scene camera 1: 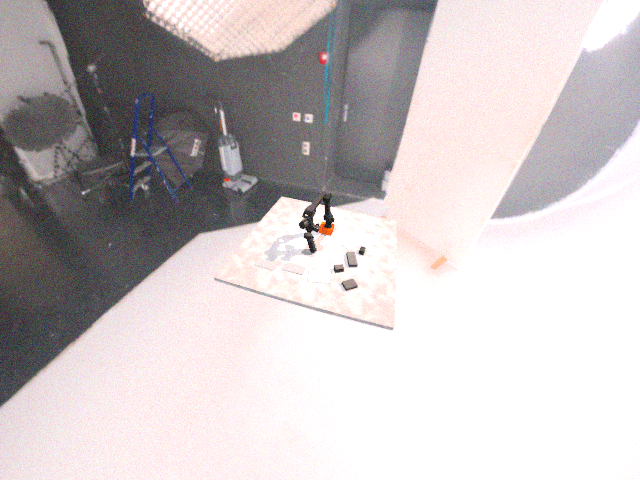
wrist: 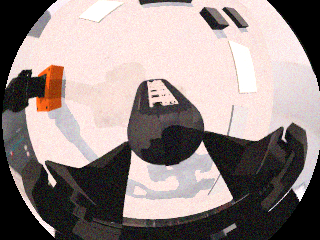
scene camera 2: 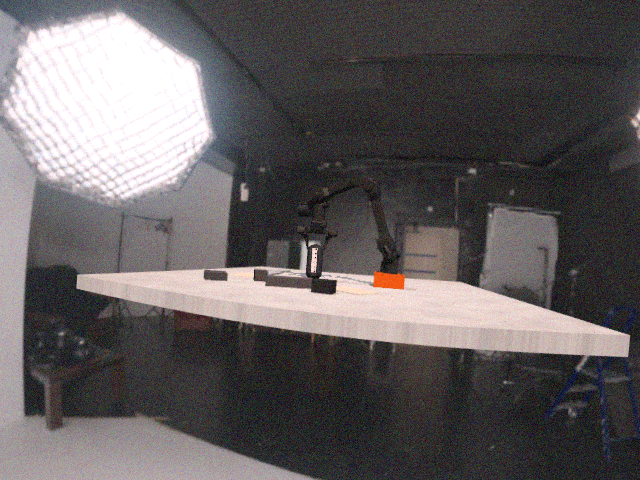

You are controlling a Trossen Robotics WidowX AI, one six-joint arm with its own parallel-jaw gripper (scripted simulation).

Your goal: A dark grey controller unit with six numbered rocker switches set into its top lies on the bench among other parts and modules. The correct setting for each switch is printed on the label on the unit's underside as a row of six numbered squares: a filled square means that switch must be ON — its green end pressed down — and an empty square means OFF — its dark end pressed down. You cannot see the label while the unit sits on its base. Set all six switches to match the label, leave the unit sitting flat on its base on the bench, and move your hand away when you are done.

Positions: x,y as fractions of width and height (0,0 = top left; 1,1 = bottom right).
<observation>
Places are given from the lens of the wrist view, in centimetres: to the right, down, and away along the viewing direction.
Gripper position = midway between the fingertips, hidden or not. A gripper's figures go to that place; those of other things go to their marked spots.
my gripper (wrist: 0.52,0.59): 0, 2, 10
white sheet (wrist: 0.77,0.34): 24, -11, 22
</observation>
